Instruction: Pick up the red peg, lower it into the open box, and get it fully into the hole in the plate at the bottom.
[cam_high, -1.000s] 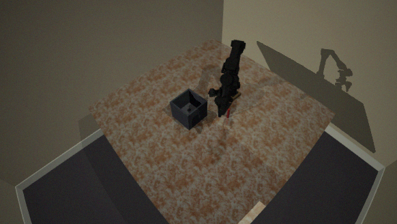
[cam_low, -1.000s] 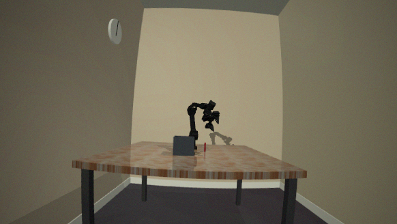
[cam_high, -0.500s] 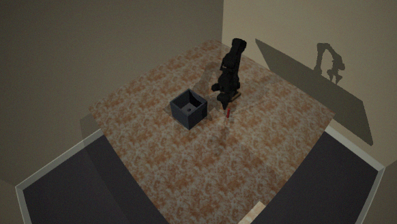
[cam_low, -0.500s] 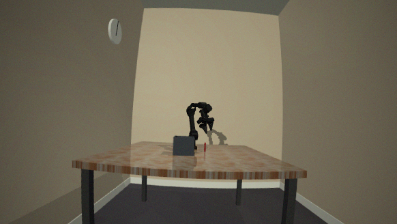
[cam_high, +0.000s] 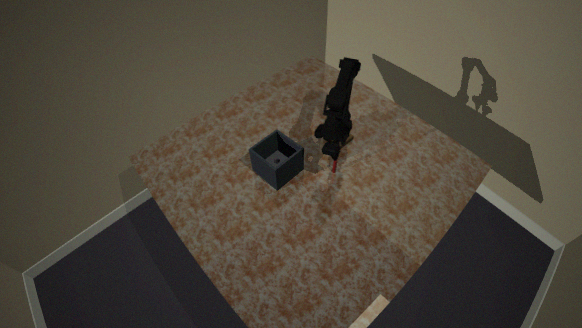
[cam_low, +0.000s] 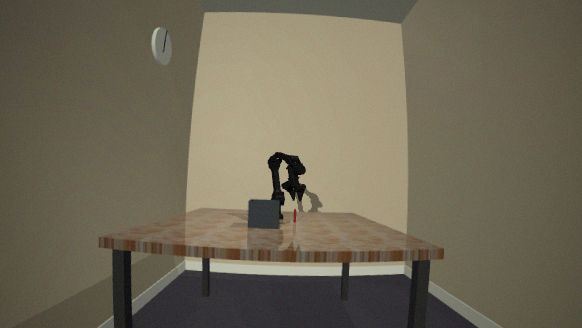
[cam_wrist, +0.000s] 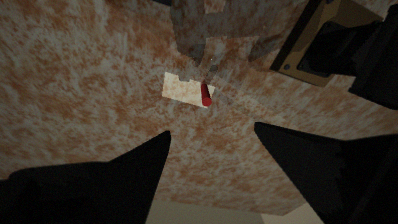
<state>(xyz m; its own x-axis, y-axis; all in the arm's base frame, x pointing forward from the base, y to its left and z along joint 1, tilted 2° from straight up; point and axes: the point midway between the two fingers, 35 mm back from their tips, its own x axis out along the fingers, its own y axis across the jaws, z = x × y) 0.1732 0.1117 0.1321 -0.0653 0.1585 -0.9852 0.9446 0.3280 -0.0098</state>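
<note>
My gripper tip is 10 mm to the left of the red peg and 90 mm above it. The rest, counted from my gripper tip: grey plate: 160 mm ahead, 200 mm to the right, 80 mm below.
</note>
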